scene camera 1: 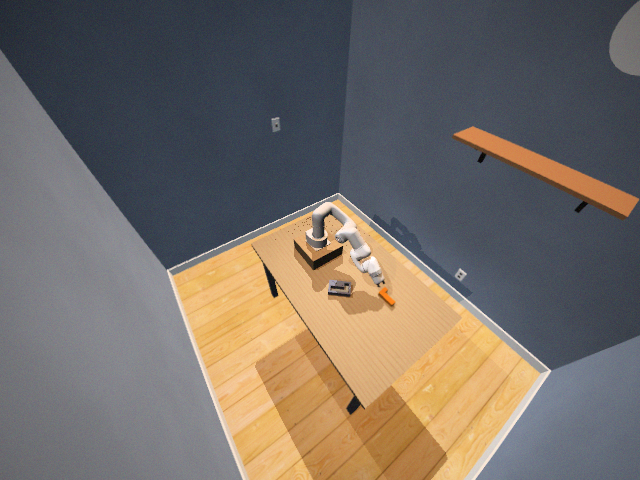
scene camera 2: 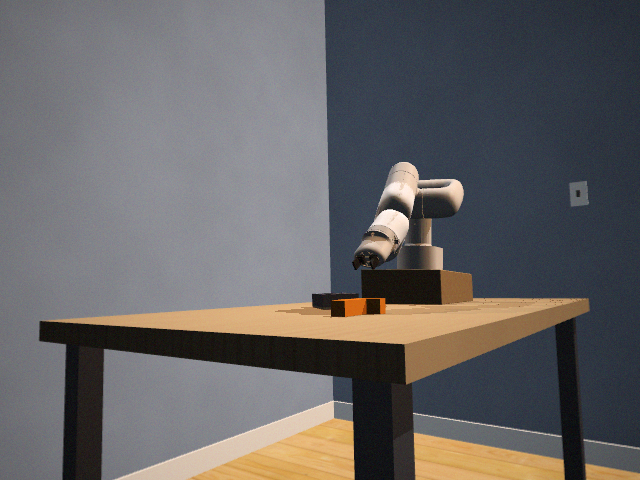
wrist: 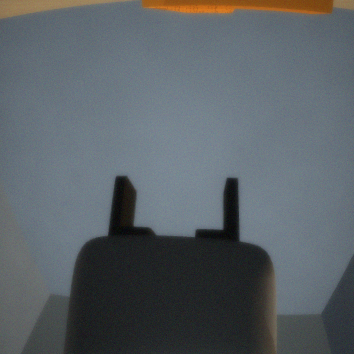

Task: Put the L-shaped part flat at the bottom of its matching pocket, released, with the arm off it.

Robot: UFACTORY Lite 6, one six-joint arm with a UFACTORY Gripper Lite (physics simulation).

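Frame: origin at the arm's base, x ahead, y left, z up, level; millimetres.
Seen in the pictures: end effector, tool point: [scene camera 1: 380, 284] [scene camera 2: 364, 263] [wrist: 175, 208]; arm's base, origin of the base link: [scene camera 1: 318, 242] [scene camera 2: 417, 271].
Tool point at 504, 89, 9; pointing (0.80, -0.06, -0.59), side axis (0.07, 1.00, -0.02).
Offsets run from my tool point to a thing's top centre, as dx, dy, dz. "spot": to the spot under its first point. Level surfaces: height alone.
The orange L-shaped part {+64, +19, -72} [scene camera 1: 387, 297] [scene camera 2: 349, 306] lies flat on the table. In the wrist view a strip of the orange part {spot: +9, +32, -73} [wrist: 280, 5] shows at the top edge. The dark grey pocket block {-166, -180, -65} [scene camera 1: 340, 288] [scene camera 2: 321, 300] sits on the table, apart from the part, to its left in scene camera 1; its recess shows from above there. My gripper [scene camera 1: 381, 284] [scene camera 2: 364, 265] [wrist: 177, 179] is open with no object between its fingers. It is tilted, above the table and on the arm-base side of the orange part, not touching it.
The wooden table {dz -102} [scene camera 1: 382, 351] [scene camera 2: 232, 328] carries the arm's base block [scene camera 1: 313, 256] [scene camera 2: 400, 286], behind the pocket block. An orange wall shelf [scene camera 1: 547, 167] is high on the right wall. The table's near corner shows in scene camera 2.
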